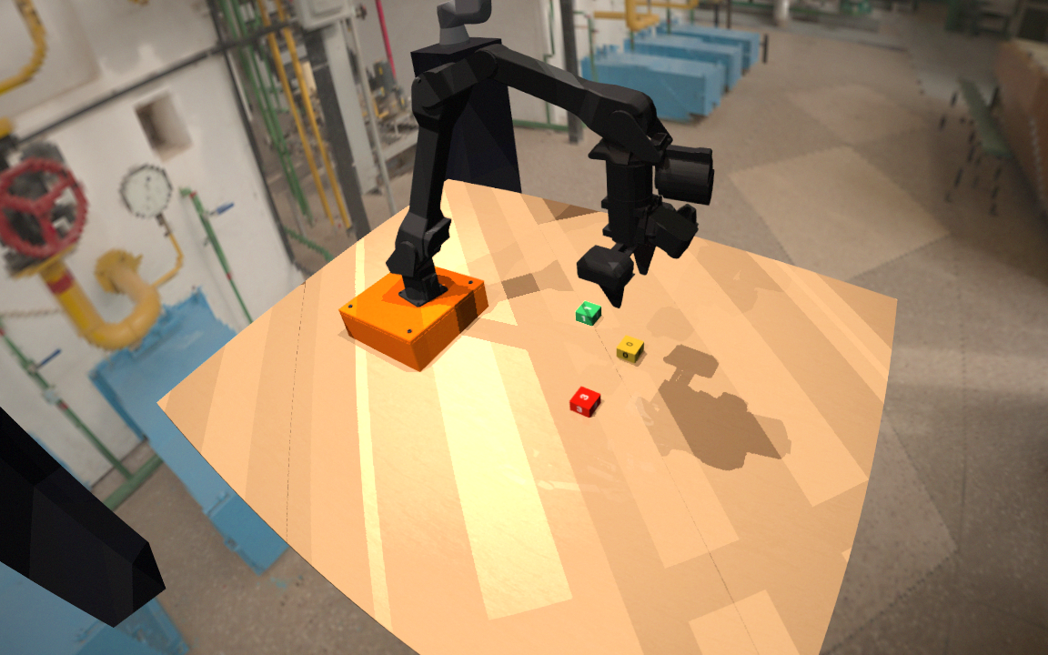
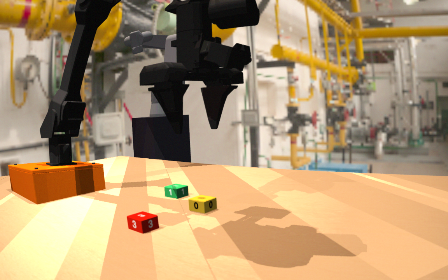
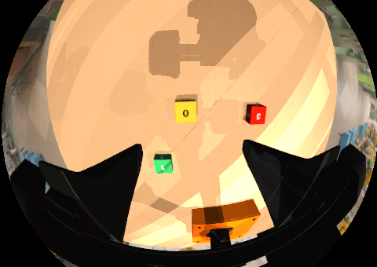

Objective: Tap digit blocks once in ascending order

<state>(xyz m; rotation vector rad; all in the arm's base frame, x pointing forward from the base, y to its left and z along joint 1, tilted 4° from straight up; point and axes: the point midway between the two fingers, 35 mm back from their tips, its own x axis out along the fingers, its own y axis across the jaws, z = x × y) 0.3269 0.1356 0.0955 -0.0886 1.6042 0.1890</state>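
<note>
My gripper tip is 11 cm above the yellow block marked 0. From my gripper tip the other things lie so: red block marked 3: 12 cm to the right, 11 cm below, 1 cm ahead; then green block marked 1: 11 cm below, 11 cm behind, 3 cm to the left.
</note>
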